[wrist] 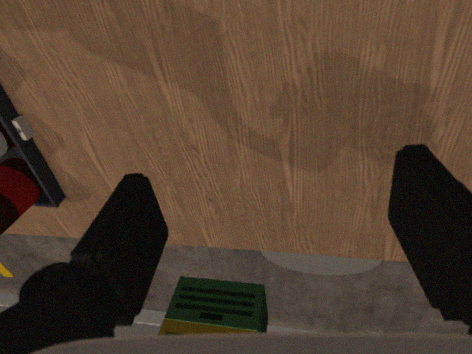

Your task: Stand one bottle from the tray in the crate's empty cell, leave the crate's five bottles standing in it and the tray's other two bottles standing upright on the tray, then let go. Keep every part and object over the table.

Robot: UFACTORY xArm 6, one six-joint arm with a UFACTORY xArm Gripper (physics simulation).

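Places are measured from the arm's base along level axes (x ahead, y left, z up), in millimetres.
Pixels of known places: gripper, between the fingertips: [267,193].
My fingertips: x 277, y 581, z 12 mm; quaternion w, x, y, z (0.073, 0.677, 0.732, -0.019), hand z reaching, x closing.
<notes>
For each thing: its top centre in the pictures, then the offset to it from my fingertips. "pt": a spot on its surface instead. Level surfaces: height alone.
- dark container, a spot on its surface: [44,175] pt 226 mm down, 191 mm ahead, 379 mm right
- red rounded thing, a spot on its surface: [19,189] pt 190 mm down, 190 mm ahead, 392 mm right
- wooden table, height of its surface: 240 mm down
My gripper [267,193] is open, its two black fingers wide apart with bare wood table between them. A dark container [44,175] shows in part at the left edge of the wrist view, left of the left finger, with a small pale tab on its wall. A red rounded thing [19,189], perhaps part of a bottle, shows inside it, with part of a pale grey round thing above. I cannot tell whether this container is the crate or the tray. No whole bottle and no empty cell can be made out.
The wooden table [240,195] ends at an edge crossing the lower part of the view. Beyond it, on the grey floor, are a green and yellow slotted box [217,302], a pale round shape [322,265] and a yellow strip [5,270]. Shadows lie across the table.
</notes>
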